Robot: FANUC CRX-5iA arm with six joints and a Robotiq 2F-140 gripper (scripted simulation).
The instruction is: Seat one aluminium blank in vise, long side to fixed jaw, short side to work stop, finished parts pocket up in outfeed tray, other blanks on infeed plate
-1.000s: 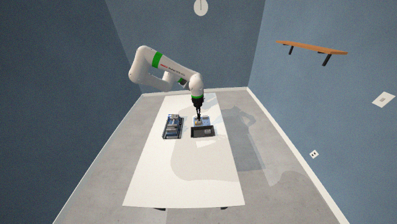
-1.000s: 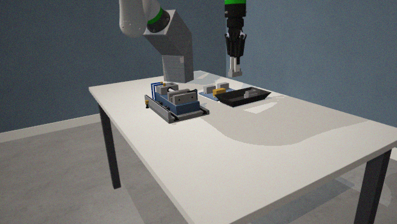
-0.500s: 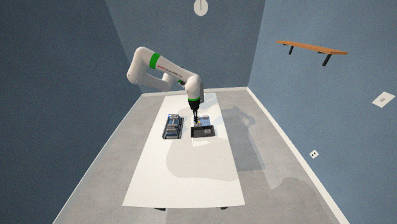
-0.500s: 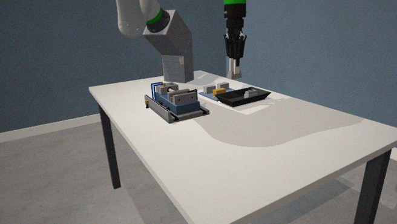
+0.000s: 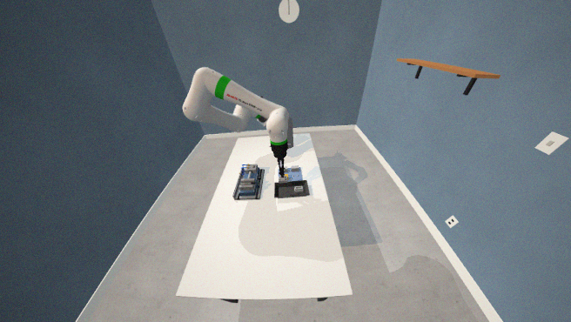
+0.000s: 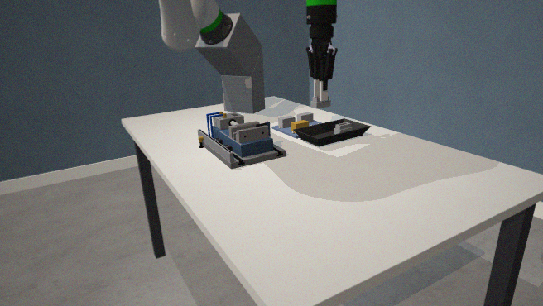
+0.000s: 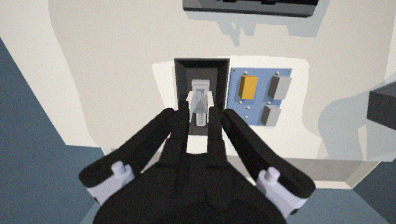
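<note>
The brass blank lies 160 mm below my hand, 130 mm behind it and 10 mm to the left of it. From my hand the other things lie so: aluminium blank 220 mm behind, 160 mm below.
</note>
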